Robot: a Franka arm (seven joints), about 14 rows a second.
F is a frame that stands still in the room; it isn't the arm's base.
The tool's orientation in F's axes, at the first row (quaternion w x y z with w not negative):
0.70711 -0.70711 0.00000 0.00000
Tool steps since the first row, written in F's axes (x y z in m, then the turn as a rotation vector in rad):
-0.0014 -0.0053 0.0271 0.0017 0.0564 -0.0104
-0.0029 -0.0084 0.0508 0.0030 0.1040 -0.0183
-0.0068 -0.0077 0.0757 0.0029 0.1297 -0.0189
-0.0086 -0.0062 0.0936 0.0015 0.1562 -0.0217
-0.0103 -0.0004 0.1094 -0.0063 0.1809 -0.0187
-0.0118 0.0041 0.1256 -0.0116 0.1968 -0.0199
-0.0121 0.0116 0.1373 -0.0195 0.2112 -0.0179
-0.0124 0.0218 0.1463 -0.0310 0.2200 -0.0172
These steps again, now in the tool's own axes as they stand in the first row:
-0.0014 -0.0271 -0.0053 0.0017 0.0104 0.0564
-0.0029 -0.0508 -0.0084 0.0030 0.0183 0.1040
-0.0068 -0.0757 -0.0077 0.0029 0.0189 0.1297
-0.0086 -0.0936 -0.0062 0.0015 0.0217 0.1562
-0.0103 -0.1094 -0.0004 -0.0063 0.0187 0.1809
-0.0118 -0.1256 0.0041 -0.0116 0.0199 0.1968
-0.0121 -0.1373 0.0116 -0.0195 0.0179 0.2112
-0.0124 -0.1463 0.0218 -0.0310 0.0172 0.2200

